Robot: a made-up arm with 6 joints. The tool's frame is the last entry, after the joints.
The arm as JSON. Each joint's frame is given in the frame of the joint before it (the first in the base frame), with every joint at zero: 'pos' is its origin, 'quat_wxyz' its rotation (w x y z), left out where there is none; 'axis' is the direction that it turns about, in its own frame. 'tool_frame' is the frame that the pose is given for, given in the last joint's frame.
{
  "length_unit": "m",
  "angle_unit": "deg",
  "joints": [
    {
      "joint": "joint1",
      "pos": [
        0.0,
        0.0,
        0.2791
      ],
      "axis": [
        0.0,
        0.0,
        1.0
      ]
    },
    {
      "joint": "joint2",
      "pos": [
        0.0,
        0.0,
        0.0
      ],
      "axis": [
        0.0,
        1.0,
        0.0
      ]
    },
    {
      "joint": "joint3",
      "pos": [
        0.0,
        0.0,
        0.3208
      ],
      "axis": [
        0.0,
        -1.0,
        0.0
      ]
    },
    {
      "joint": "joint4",
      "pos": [
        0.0,
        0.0,
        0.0
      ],
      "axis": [
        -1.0,
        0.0,
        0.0
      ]
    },
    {
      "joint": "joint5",
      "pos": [
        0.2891,
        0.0,
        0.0
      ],
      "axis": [
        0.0,
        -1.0,
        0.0
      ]
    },
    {
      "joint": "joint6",
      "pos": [
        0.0,
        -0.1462,
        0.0
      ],
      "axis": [
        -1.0,
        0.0,
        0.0
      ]
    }
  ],
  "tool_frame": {
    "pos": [
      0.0,
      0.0,
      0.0
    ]
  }
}
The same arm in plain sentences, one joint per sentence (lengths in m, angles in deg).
The arm has six revolute joints in a row. What follows holds with every joint at zero, and every direction is one of the base frame's.
Joint 1 sits 0.2791 m along +z from the base frame's origin and rotates about +z.
Joint 2 sits at the same point as joint 1 and rotates about +y.
Joint 3 sits 0.3208 m along +z from joint 2 and rotates about -y.
Joint 4 sits at the same point as joint 3 and rotates about -x.
Joint 5 sits 0.2891 m along +x from joint 4 and rotates about -y.
Joint 6 sits 0.1462 m along -y from joint 5 and rotates about -x.
The tool frame, which is the frame that the pose is given for, sits at the same point as joint 6; its axes are parallel to the base frame's.

